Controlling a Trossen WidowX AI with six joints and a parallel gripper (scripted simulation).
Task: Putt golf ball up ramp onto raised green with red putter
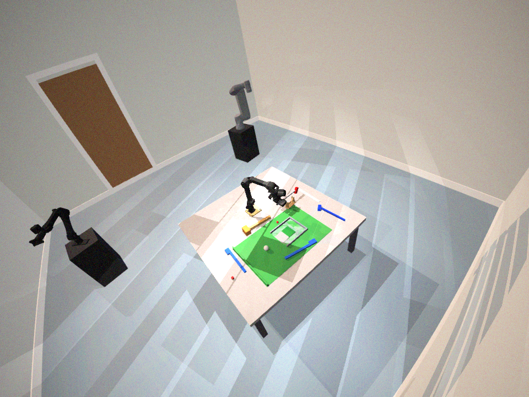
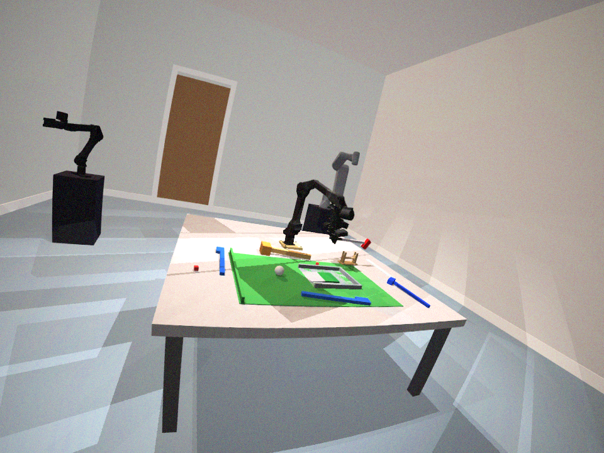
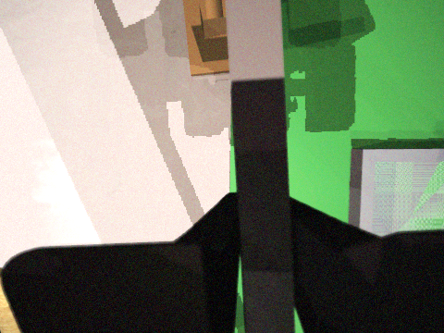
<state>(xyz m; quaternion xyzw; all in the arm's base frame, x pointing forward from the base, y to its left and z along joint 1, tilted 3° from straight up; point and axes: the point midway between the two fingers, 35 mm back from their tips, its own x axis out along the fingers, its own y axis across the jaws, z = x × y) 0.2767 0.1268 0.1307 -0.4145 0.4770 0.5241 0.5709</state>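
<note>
My gripper tip is now 110 mm to the right of the red putter, 20 mm below it and 10 mm short of it. Round my gripper tip: wooden stand (150 mm to the left, 90 mm below); white golf ball (390 mm to the right, 150 mm ahead, 100 mm below); green mat (240 mm to the right, 190 mm ahead, 120 mm below).
</note>
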